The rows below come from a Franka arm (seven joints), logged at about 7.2 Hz.
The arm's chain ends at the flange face. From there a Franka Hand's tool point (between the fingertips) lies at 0.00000 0.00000 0.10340 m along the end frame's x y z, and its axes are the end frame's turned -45 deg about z.
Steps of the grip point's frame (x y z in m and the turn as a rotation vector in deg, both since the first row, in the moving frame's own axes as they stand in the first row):
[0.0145 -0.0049 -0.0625 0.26 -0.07 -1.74]
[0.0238 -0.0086 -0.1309 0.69 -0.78 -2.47]
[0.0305 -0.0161 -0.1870 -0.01 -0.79 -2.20]
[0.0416 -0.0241 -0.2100 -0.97 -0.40 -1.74]
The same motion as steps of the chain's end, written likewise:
[0.0072 -0.0135 -0.0625 0.13 -0.23 -1.74]
[0.0126 -0.0231 -0.1309 -0.06 -1.04 -2.47]
[0.0112 -0.0340 -0.1870 -0.57 -0.55 -2.20]
[0.0116 -0.0482 -0.2100 -0.97 0.40 -1.74]

